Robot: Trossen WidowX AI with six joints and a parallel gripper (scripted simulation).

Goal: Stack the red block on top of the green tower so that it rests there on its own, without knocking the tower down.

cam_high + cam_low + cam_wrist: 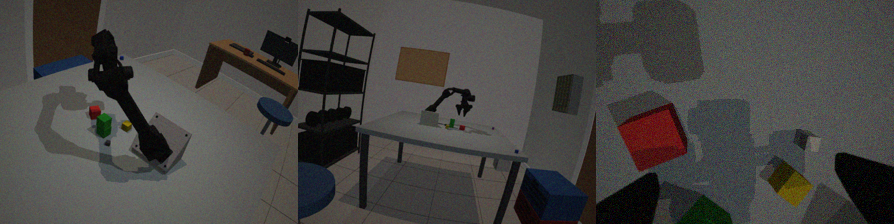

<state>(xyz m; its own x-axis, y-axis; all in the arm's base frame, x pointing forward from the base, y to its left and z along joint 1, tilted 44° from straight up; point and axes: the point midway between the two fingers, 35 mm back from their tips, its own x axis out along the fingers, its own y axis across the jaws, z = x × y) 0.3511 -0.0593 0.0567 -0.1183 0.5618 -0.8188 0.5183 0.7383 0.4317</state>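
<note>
Right now the red block is 12 cm below my gripper tip, 6 cm to the left of it and 3 cm ahead of it. Round my gripper tip: small blue cube (49 cm to the right, 48 cm ahead, 13 cm below); then small yellow block (13 cm below, 12 cm behind, 2 cm to the right); then tiny dark cube (15 cm behind, 14 cm below, 11 cm to the left).
</note>
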